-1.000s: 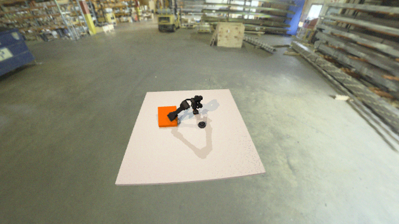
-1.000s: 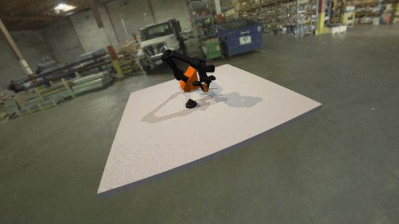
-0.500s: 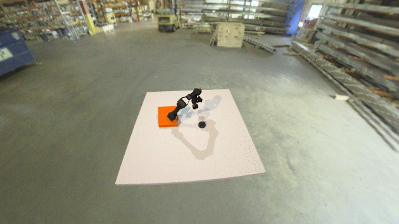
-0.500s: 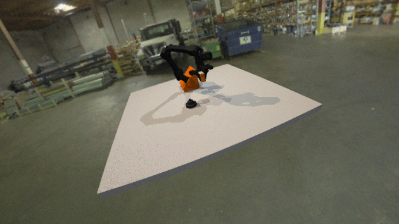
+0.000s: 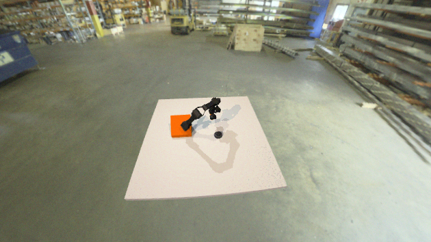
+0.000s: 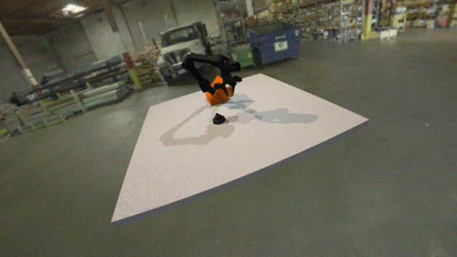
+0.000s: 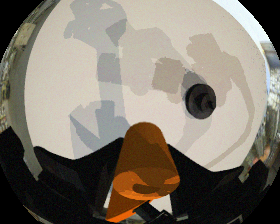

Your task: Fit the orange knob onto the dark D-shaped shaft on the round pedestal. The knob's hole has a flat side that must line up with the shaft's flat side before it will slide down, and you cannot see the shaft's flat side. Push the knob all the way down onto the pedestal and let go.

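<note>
Now: the dark round pedestal 4 cm ahead of my gripper tip, 14 cm to the right of it and 11 cm below it. Round my gripper tip: orange knob: 2 cm above.
</note>
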